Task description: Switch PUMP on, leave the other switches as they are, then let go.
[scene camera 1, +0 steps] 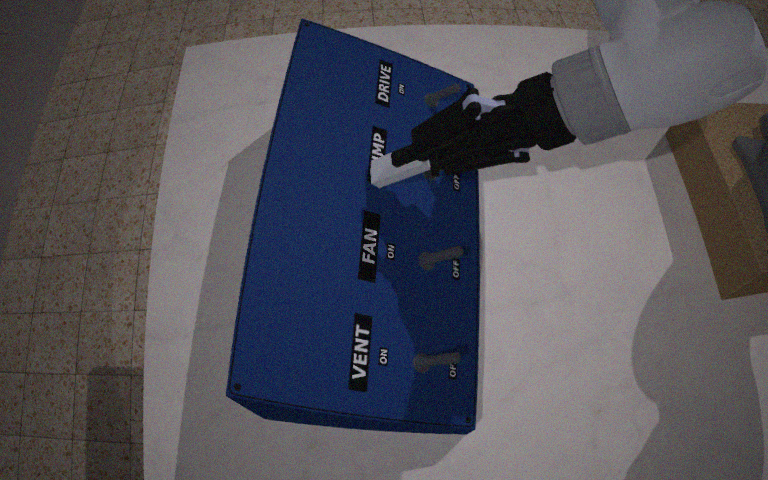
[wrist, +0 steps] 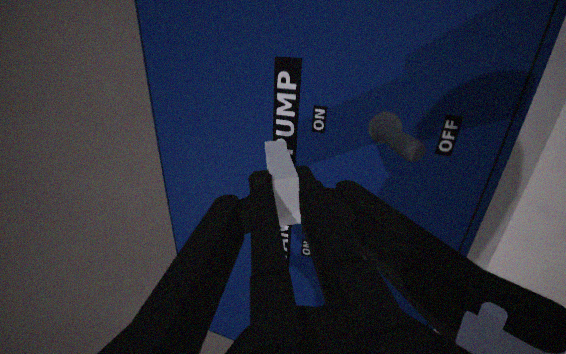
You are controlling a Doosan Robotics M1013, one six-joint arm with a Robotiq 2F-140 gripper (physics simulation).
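Places are measured from the arm's base along level axes (x back, y right, z up), in centimetres.
Where they show: gripper, between the fingertips: (scene camera 1: 374, 174) (wrist: 275, 158).
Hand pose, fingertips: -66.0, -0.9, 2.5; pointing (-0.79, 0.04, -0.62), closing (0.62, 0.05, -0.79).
After its pixels a point has its place, as x, y, z.
A blue switch panel (scene camera 1: 305, 226) @(-73.4, -8.7, 4.8) (wrist: 210, 100) @(-71.5, 3.4, 4.5) has four toggle switches labelled DRIVE, PUMP, FAN and VENT. The PUMP switch (wrist: 402, 141) @(-56.5, 2.0, 1.7) leans to its OFF side in the wrist view; the gripper mostly hides it in the scene view. The DRIVE switch (scene camera 1: 445, 95) @(-56.3, 13.0, 0.5), FAN switch (scene camera 1: 444, 256) @(-58.5, -10.7, 1.0) and VENT switch (scene camera 1: 438, 360) @(-59.8, -22.4, 1.0) also lean to OFF. My gripper (scene camera 1: 382, 172) @(-66.0, -0.9, 2.5) (wrist: 275, 158) @(-66.0, -0.9, 2.5) is shut and empty. Its pale fingertips are over the PUMP label's lower end, to the ON side of the PUMP switch and apart from its lever. Their height above the panel is unclear.
The panel stands on a pale table (scene camera 1: 538, 226) @(-42.8, -1.2, -10.8). A brown open box (scene camera 1: 699, 226) @(-13.5, -1.5, -10.6) with a dark grey thing inside is at the right. The arm reaches in from the upper right, near the DRIVE switch. Tiled floor lies beyond the table's left and back edges.
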